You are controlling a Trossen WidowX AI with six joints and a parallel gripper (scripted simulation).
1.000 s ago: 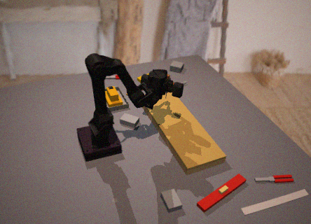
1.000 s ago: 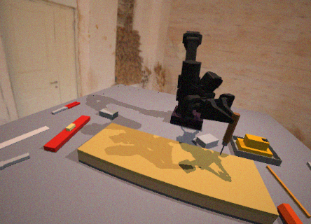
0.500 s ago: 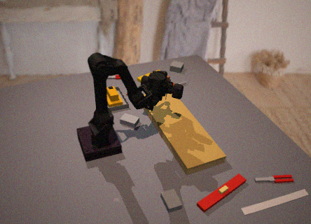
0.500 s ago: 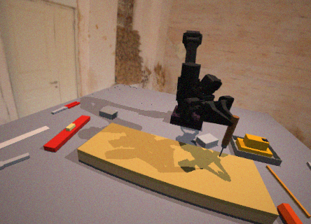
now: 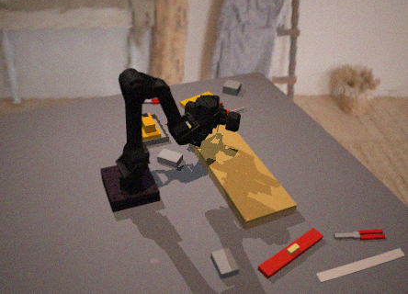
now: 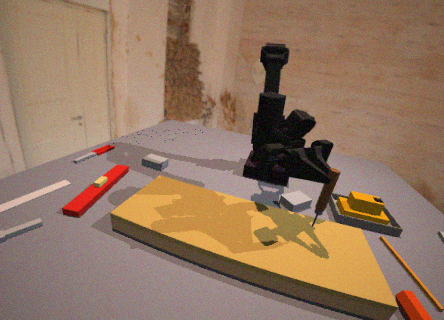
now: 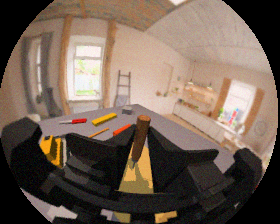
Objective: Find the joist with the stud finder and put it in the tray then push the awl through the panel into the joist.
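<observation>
Now: the awl 10 mm to the right of my gripper tip and 60 mm below it. The rest, counted from my gripper tip: yellow stud finder: 250 mm behind, 150 mm to the left, 130 mm below; pencil: 90 mm behind, 210 mm to the left, 180 mm below; grey tray: 240 mm behind, 130 mm to the left, 170 mm below.
</observation>
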